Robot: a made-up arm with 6 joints.
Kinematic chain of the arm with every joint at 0, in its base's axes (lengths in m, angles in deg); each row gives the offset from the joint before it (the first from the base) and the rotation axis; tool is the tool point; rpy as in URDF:
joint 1: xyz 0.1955 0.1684 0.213 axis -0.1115 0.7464 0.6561
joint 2: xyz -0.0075 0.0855 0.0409 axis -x
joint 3: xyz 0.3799 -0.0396 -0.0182 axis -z
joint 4: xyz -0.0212 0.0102 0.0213 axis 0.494 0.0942 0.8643
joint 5: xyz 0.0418 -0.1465 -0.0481 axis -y
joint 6: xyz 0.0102 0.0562 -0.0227 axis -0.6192 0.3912 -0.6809
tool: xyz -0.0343 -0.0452 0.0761 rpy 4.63 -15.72 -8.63
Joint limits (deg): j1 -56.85..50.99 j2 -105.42..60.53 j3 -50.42..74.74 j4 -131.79..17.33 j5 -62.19..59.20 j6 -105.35..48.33
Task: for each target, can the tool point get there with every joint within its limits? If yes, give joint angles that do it. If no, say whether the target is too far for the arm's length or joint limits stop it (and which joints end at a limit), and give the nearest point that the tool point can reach.
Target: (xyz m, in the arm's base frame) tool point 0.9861 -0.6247 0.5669
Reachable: no: too far | nearest point 0.5716 -0.1438 0.4539 | short by 0.645 m
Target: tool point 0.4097 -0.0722 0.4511
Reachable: yes | joints -28.06 13.34 -32.98 -60.90 24.54 -72.22
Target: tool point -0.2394 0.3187 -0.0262
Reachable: no: joint limits stop it (at a limit: joint 1, joint 2, joint 3, joint 6) | nearest point 0.1670 0.3363 -0.0141 | short by 0.407 m
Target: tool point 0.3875 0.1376 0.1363
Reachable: yes | joints 7.85 -50.12 3.80 -73.31 -21.86 -77.90
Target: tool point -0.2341 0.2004 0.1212
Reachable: no: joint limits stop it (at a limit: joint 1, joint 2, joint 4, joint 6) | nearest point 0.1759 0.3183 0.0318 | short by 0.436 m
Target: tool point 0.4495 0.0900 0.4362
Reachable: yes | joints -22.50 44.16 62.87 5.47 -36.03 24.35
